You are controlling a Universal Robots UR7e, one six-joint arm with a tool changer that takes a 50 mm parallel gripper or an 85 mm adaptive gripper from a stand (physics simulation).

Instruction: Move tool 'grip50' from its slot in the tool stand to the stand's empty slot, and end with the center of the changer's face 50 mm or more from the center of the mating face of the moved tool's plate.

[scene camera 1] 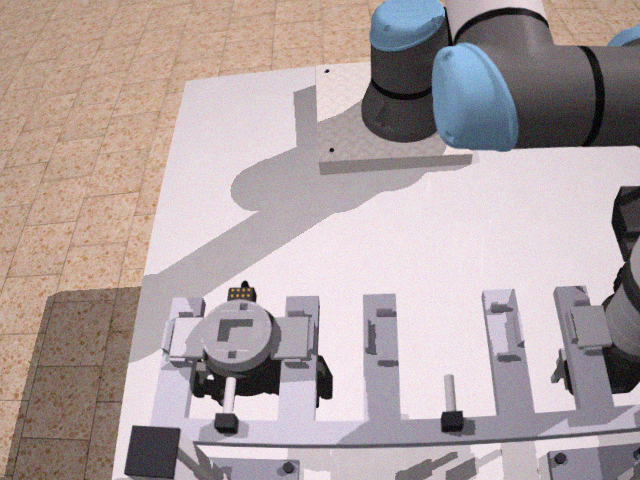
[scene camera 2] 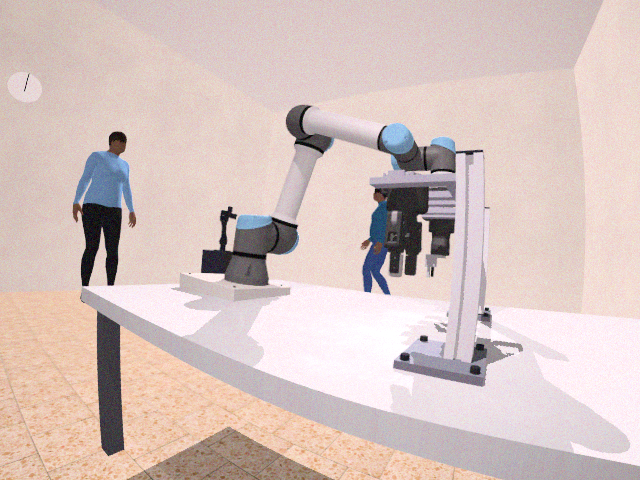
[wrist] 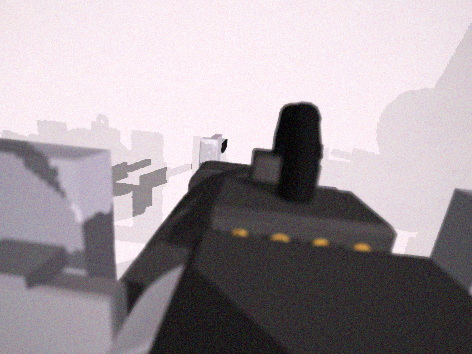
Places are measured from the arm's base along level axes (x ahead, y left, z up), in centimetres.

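Where they show: arm's base at its link origin: [scene camera 1: 402, 113] [scene camera 2: 246, 281].
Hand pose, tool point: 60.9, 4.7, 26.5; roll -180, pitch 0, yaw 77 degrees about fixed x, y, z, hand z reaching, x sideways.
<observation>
Each offset is from my tool point to the top centre of the thing, as dx, dy, dz. "*": to the spot under its first point.
The tool grip50 {-0.6, +0.1, +0.0} [scene camera 2: 440, 240] hangs in the far slot of the tool stand [scene camera 1: 330, 432] [scene camera 2: 465, 258]. Its side flange [scene camera 1: 591, 326] rests on the stand's arm at the right in scene camera 1. The arm's wrist [scene camera 1: 630, 304] [scene camera 2: 443, 155] is directly over this tool, with the changer down at its plate; whether they are locked together cannot be seen. The tool's connector block {* -4.3, +0.9, -0.2} [wrist: 300, 235] is close below the wrist camera, partly covered by a dark body. The gripper's fingertips [scene camera 2: 430, 268] are small and partly hidden, so their opening is unclear. The empty slot lies between two stand arms [scene camera 1: 381, 403] [scene camera 1: 511, 392].
The 85 mm adaptive gripper [scene camera 1: 237, 330] [scene camera 2: 403, 242] hangs in the slot at the left in scene camera 1. Upright pins [scene camera 1: 229, 395] [scene camera 1: 449, 392] stand at the backs of slots. The stand's post {* +2.4, -43.7, -21.6} [scene camera 2: 465, 310] rises from a bolted foot {* -0.6, -45.7, -28.8} [scene camera 2: 439, 361] on the table.
</observation>
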